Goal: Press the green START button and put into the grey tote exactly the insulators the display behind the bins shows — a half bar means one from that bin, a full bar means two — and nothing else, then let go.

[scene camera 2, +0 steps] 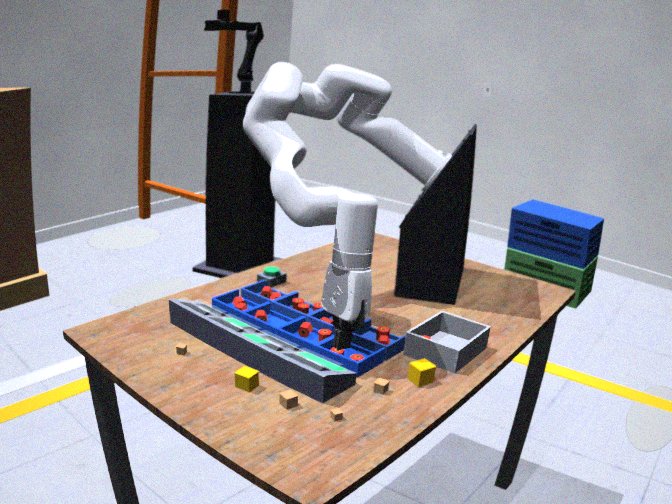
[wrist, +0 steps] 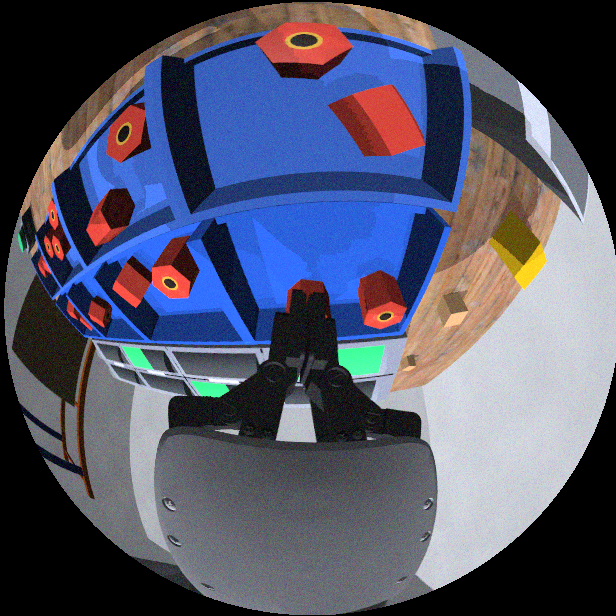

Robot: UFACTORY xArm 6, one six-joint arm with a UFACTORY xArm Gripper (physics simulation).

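Observation:
My gripper (scene camera 2: 341, 339) reaches down into the front bin at the tote end of the blue bin tray (scene camera 2: 303, 325). In the wrist view its fingers (wrist: 308, 301) are shut on a red hexagonal insulator (wrist: 308, 289) that rests low in the bin. A second insulator (wrist: 382, 298) lies to its right in the same bin. The other bins hold more red insulators. The grey display bar (scene camera 2: 260, 340) in front of the tray shows green segments. The grey tote (scene camera 2: 447, 339) stands to the right with something red (scene camera 2: 426, 336) inside. The green START button (scene camera 2: 271, 270) is behind the tray.
Two yellow cubes (scene camera 2: 246, 378) (scene camera 2: 421, 372) and several small wooden cubes (scene camera 2: 288, 398) lie on the table in front. A tall dark wedge (scene camera 2: 439, 227) stands behind the tote. Blue and green boxes (scene camera 2: 554, 244) sit at the far right corner.

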